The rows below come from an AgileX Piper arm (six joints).
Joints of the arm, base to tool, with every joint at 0 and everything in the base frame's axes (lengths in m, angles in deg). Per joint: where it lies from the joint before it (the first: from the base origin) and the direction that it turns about. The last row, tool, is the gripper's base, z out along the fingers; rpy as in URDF.
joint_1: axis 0 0 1 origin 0 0 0.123
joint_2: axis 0 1 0 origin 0 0 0
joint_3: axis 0 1 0 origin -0.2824 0 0.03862
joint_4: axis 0.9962 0 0.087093 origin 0.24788 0 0.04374
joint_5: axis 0 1 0 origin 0 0 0
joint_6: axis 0.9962 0 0.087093 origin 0.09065 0 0.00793
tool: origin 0 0 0 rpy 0 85 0
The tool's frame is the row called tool.
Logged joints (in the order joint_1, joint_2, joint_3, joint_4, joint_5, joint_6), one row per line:
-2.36, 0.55, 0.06, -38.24, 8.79, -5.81
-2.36, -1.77, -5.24, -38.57, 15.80, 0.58
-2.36, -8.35, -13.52, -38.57, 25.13, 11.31
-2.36, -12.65, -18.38, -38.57, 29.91, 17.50
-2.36, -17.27, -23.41, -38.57, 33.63, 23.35
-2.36, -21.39, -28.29, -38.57, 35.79, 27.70
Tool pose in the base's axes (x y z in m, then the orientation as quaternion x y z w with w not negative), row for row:
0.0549, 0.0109, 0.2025, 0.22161, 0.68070, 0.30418, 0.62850
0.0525, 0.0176, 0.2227, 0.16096, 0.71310, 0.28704, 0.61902
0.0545, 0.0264, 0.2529, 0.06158, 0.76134, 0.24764, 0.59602
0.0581, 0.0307, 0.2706, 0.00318, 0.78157, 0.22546, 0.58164
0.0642, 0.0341, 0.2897, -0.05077, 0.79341, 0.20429, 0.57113
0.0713, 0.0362, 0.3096, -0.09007, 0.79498, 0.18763, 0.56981
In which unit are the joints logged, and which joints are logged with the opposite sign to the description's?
The joints are logged in degrees. Opposite sign: joint_1, joint_2, joint_4, joint_6.
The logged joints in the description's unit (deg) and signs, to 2 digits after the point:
2.36, -0.55, 0.06, 38.24, 8.79, 5.81
2.36, 1.77, -5.24, 38.57, 15.80, -0.58
2.36, 8.35, -13.52, 38.57, 25.13, -11.31
2.36, 12.65, -18.38, 38.57, 29.91, -17.50
2.36, 17.27, -23.41, 38.57, 33.63, -23.35
2.36, 21.39, -28.29, 38.57, 35.79, -27.70

